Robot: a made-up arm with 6 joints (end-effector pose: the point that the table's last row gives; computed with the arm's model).
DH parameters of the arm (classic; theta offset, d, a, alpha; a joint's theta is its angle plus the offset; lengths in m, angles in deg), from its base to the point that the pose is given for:
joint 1: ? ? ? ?
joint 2: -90 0 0.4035 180
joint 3: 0 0 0 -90
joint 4: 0 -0.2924 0 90
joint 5: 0 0.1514 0 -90
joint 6: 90 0 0 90
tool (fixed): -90 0 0 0
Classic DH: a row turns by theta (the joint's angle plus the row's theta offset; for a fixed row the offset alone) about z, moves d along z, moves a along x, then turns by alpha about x.
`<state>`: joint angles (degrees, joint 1 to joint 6).
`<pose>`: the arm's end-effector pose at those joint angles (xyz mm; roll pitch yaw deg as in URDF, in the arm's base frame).
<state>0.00 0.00 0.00 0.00 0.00 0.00</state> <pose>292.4 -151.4 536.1 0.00 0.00 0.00</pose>
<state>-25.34 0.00 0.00 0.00 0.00 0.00</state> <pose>199.5 -262.0 536.1 0.00 0.00 -25.34</pose>
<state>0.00 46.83 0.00 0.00 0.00 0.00</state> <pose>494.3 -151.4 195.4 0.00 46.83 0.00</pose>
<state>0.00 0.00 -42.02 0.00 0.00 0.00</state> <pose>217.2 -151.4 340.4 0.00 42.02 0.00</pose>
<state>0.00 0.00 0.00 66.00 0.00 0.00</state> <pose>292.4 -61.6 674.4 -66.00 0.00 0.00</pose>
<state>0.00 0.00 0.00 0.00 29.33 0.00</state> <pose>292.4 -151.4 536.1 0.00 -29.33 0.00</pose>
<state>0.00 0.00 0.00 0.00 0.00 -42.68</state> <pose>292.4 -151.4 536.1 42.68 0.00 0.00</pose>
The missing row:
joint 1: 0 0.1326 0 -90
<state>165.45 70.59 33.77 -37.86 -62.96 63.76</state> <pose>-511.0 256.1 17.1 52.88 56.66 -98.54</pose>
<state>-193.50 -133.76 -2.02 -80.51 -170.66 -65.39</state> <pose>370.1 -63.2 171.1 -5.35 45.93 179.80</pose>
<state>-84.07 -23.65 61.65 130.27 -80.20 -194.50</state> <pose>71.2 261.8 803.1 -169.18 -12.82 146.38</pose>
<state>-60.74 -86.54 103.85 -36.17 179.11 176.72</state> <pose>-451.9 556.6 192.1 147.20 -9.67 -61.27</pose>
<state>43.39 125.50 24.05 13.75 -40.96 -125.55</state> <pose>323.2 103.1 -395.4 -57.88 37.86 -125.23</pose>
